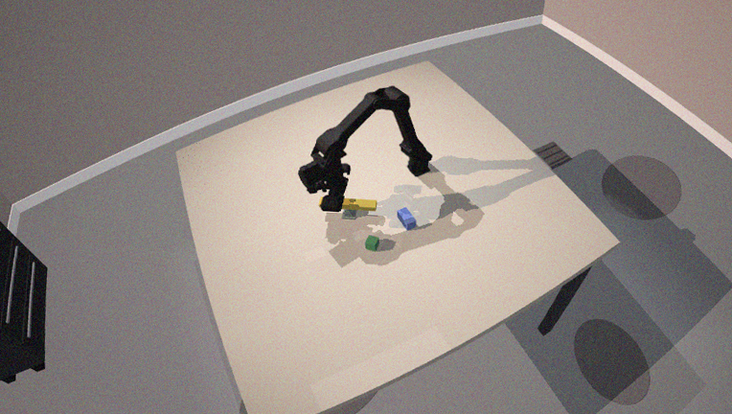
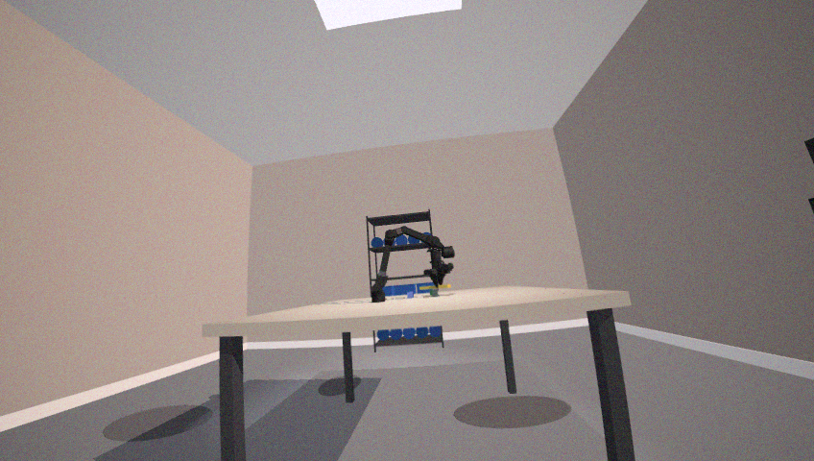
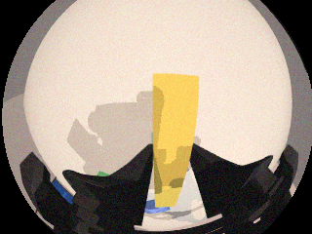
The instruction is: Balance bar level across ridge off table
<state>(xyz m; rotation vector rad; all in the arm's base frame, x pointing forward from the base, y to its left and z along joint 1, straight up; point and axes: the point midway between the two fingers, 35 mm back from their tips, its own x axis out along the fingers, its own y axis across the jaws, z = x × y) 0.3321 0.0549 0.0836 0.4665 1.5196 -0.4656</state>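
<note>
Right now the yellow bar is 2 cm to the left of my gripper tip and 2 cm behind it. Also, from my gripper tip: green cube: 17 cm to the left, 3 cm below, 3 cm behind; blue block: 17 cm behind, 14 cm to the left, 3 cm below.
</note>
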